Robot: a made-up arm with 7 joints. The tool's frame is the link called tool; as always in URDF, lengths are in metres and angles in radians. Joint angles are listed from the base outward.
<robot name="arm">
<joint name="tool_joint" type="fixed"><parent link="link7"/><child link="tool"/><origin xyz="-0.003 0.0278 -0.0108" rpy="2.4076 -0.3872 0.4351"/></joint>
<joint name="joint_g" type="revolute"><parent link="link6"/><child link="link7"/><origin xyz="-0.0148 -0.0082 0.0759" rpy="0 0 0"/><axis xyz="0 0 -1"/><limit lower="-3.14" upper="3.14"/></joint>
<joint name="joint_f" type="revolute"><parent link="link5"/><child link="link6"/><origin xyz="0.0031 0.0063 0.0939" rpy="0 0 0"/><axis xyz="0 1 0"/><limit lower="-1.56" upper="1.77"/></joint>
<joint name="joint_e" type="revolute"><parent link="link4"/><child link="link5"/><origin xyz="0.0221 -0.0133 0.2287" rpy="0 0 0"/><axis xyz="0 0 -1"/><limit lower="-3.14" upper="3.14"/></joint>
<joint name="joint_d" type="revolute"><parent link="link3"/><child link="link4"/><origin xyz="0.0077 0.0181 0.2" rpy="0 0 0"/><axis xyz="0 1 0"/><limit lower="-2.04" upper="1.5"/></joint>
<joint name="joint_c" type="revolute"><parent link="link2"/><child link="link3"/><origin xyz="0.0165 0.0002 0.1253" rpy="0 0 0"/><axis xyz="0 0 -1"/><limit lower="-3.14" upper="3.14"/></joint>
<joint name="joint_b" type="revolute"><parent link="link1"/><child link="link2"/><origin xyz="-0.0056 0.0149 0.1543" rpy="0 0 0"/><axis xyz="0 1 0"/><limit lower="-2" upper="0.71"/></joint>
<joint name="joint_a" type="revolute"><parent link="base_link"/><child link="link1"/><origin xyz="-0.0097 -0.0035 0.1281" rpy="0 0 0"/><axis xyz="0 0 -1"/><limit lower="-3.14" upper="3.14"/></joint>
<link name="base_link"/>
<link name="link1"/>
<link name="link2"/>
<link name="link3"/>
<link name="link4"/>
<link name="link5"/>
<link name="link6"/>
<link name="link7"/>
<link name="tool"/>
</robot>
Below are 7 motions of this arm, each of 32 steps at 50 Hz.
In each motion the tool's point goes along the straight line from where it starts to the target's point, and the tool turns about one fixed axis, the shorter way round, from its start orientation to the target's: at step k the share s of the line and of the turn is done. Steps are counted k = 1, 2, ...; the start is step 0. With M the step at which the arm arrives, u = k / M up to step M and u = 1 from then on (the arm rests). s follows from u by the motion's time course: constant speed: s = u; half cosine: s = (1 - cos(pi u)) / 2; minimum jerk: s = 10 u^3 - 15 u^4 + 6 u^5.
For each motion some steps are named. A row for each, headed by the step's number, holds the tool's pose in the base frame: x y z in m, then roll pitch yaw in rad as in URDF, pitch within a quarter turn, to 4 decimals.
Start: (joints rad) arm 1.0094 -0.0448 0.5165 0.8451 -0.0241 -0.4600 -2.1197
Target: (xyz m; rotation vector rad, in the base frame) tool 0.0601 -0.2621 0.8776 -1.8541 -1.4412 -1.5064
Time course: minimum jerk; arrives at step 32
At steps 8, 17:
8: -0.0023 -0.2411 0.8857 2.6141 -0.7302 1.0130
17: 0.0294 -0.2518 0.8816 2.5871 -0.9076 1.3324

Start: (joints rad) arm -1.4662 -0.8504 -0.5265 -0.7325 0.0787 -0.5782 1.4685
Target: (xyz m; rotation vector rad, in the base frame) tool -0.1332 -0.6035 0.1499 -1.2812 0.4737 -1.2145
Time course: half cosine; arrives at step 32
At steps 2, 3, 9, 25, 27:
2: 0.0265 -0.6100 0.5287 -1.4049 -0.4718 -0.4356
3: 0.0246 -0.6099 0.5242 -1.4023 -0.4710 -0.4448
9: -0.0014 -0.6089 0.4625 -1.3695 -0.4572 -0.5697
25: -0.1149 -0.6042 0.1933 -1.2592 -0.3600 -1.0951
27: -0.1237 -0.6039 0.1725 -1.2533 -0.3505 -1.1343

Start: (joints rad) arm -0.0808 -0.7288 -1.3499 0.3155 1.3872 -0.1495 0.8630
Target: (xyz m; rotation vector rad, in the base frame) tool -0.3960 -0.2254 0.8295 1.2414 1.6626 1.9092
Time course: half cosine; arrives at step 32
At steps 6, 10, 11, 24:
6: -0.4458 0.1098 0.8200 2.4558 -1.2756 -0.3194
10: -0.4383 0.0593 0.8215 1.8844 -1.2604 0.4840
11: -0.4360 0.0439 0.8219 1.7500 -1.2315 0.6896
24: -0.4040 -0.1718 0.8280 1.5230 -0.5570 2.0186

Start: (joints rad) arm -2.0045 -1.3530 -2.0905 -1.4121 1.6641 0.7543 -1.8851
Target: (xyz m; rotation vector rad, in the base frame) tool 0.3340 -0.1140 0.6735 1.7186 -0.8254 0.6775
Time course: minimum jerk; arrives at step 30
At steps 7, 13, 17, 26, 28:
7: 0.4108 -0.1787 0.5884 2.0477 -0.3952 -0.4621
13: 0.3865 -0.1582 0.6154 2.0500 -0.5517 -0.4226
17: 0.3657 -0.1407 0.6384 2.0459 -0.6850 -0.3858
26: 0.3356 -0.1154 0.6717 2.0254 -0.8774 -0.3213
28: 0.3342 -0.1142 0.6733 2.0238 -0.8863 -0.3178

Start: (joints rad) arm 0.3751 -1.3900 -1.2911 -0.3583 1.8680 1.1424 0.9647
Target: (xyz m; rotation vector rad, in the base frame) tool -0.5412 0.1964 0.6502 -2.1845 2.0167 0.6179
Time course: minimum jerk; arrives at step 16
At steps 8, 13, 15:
8: -0.5903 0.1701 0.5496 3.0731 0.0800 -1.2225
13: -0.5460 0.1938 0.6404 2.9503 0.3437 -1.4972
15: -0.5414 0.1963 0.6498 2.9327 0.3688 -1.5288

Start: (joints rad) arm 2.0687 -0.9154 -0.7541 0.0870 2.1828 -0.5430 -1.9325
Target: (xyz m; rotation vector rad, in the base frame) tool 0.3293 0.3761 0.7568 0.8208 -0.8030 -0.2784
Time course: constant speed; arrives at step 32
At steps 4, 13, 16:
4: 0.3447 0.3944 0.7266 1.2380 -0.3912 -0.9112
13: 0.3397 0.3885 0.7363 1.1883 -0.4483 -0.8316
16: 0.3381 0.3865 0.7395 1.1704 -0.4666 -0.8039

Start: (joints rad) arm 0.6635 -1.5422 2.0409 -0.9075 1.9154 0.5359 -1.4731
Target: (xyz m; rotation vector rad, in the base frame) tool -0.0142 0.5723 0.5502 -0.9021 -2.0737 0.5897
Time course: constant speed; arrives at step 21
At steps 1, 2, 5, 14, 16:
1: -0.2899 0.5761 0.4593 -2.3417 0.2078 2.4824
2: -0.2761 0.5759 0.4638 -2.3461 0.1727 2.4634
5: -0.2347 0.5753 0.4775 -2.3551 0.0670 2.4076
14: -0.1107 0.5736 0.5184 -2.3467 -0.2509 2.2415
16: -0.0831 0.5732 0.5275 -2.3372 -0.3211 2.2023

